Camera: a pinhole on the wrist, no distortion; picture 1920 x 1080 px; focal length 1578.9 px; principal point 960.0 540.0 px. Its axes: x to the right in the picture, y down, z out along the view. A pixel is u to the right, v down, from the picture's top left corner.
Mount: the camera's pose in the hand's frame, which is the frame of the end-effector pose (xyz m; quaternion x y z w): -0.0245 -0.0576 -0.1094 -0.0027 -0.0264 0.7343 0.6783
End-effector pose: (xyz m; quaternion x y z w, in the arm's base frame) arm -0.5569 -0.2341 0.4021 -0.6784 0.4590 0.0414 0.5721
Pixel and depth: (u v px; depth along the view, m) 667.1 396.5 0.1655
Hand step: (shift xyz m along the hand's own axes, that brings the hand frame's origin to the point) -0.0137 -0.0928 0.0555
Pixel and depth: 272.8 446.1 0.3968
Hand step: -0.0030 -0.2417 0.2823
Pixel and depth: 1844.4 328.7 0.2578
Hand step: -0.0119 0.0799 0.1541
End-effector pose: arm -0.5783 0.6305 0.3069 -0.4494 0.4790 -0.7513 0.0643
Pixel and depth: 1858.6 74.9 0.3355
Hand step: 0.0454 0.1286 0.2359
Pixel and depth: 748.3 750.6 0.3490
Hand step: -0.0810 -0.1201 0.2356
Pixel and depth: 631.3 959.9 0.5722
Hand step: -0.1893 -0.2083 0.4517
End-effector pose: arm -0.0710 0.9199 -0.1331 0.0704 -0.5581 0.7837 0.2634
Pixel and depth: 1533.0 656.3 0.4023
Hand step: -0.0817 0.0714 0.2957
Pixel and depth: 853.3 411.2 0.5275
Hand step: 0.0002 -0.1083 0.4180
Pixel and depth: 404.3 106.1 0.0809
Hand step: -0.0033 -0.0871 -0.0286
